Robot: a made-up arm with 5 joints.
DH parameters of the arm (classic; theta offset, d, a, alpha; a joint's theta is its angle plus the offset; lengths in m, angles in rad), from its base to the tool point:
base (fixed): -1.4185 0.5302 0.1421 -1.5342
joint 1: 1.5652 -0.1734 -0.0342 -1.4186
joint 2: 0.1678 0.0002 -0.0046 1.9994
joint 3: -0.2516 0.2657 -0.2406 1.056
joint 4: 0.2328 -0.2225 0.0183 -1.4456
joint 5: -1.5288 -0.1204 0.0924 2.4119
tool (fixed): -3.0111 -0.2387 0 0
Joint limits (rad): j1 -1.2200..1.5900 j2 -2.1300..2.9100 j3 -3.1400..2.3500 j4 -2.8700..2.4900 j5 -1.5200..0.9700
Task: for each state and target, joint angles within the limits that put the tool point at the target. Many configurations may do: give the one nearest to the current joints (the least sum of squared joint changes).
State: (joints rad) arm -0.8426 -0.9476 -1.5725 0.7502 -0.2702
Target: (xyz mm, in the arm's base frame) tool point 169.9 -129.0 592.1
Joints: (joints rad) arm -0.9304 -0.4012 -1.3567 -0.0166 -0.5089
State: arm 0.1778 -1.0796 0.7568 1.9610 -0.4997
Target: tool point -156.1 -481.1 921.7
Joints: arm 0.2833 -0.8111 0.7470 1.8867 -0.4416
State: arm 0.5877 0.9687 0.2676 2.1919 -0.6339
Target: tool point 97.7 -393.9 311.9
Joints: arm 0.5353 1.1960 1.1410 2.2655 -0.8652
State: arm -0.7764 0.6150 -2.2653 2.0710 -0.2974
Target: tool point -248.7 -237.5 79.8
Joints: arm -0.3185 0.8719 -2.0780 2.2228 -0.1877
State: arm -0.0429 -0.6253 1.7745 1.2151 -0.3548
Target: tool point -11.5 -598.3 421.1
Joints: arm 0.6002 -0.6392 2.0101 1.4365 -0.5342
